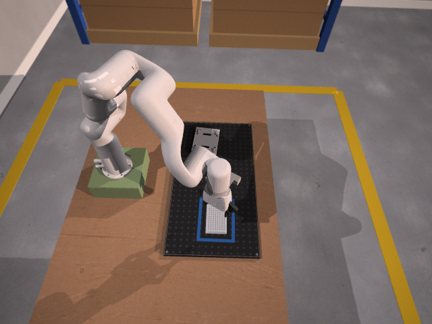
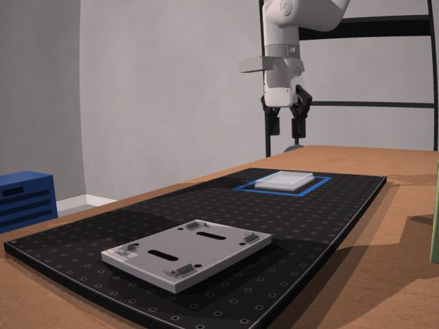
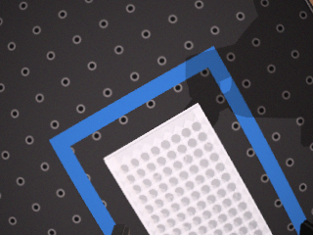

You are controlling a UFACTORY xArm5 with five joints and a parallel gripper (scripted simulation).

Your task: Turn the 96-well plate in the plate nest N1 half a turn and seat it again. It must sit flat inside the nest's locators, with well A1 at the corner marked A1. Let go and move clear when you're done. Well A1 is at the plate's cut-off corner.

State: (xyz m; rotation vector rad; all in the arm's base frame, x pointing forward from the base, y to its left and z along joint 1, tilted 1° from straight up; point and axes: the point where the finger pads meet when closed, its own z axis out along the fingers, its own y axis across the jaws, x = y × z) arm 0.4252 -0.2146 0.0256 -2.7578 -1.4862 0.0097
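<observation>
My hand is 100 mm above the 96-well plate. The rest, counted from my hand: grey plate nest (40 mm behind, 410 mm to the left, 100 mm below); A1 label (20 mm ahead, 480 mm to the left, 100 mm below).
</observation>
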